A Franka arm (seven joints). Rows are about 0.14 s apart.
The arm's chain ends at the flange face. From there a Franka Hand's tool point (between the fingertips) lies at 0.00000 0.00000 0.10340 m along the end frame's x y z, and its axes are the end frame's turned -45 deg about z.
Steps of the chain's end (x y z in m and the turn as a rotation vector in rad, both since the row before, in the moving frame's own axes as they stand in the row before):
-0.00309 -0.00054 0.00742 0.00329 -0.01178 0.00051
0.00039 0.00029 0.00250 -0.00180 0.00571 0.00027
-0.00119 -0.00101 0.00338 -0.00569 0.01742 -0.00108
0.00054 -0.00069 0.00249 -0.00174 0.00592 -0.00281
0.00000 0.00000 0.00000 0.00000 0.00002 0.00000
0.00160 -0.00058 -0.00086 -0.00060 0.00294 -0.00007
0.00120 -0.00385 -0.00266 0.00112 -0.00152 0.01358
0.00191 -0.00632 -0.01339 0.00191 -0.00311 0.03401
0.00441 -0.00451 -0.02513 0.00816 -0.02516 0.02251
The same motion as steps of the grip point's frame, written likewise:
-0.00242 -0.00367 0.00741 0.01066 -0.00600 0.00051
0.00036 0.00103 0.00250 -0.00531 0.00276 0.00027
0.00073 0.00013 0.00336 -0.01634 0.00829 -0.00108
0.00118 0.00045 0.00249 -0.00542 0.00296 -0.00281
0.00000 0.00000 0.00000 -0.00001 0.00001 0.00000
0.00171 0.00098 -0.00086 -0.00250 0.00165 -0.00007
0.00354 -0.00207 -0.00266 0.00187 -0.00028 0.01358
0.00574 -0.00349 -0.01339 0.00355 -0.00085 0.03401
0.00509 -0.00252 -0.02517 0.02356 -0.01202 0.02251

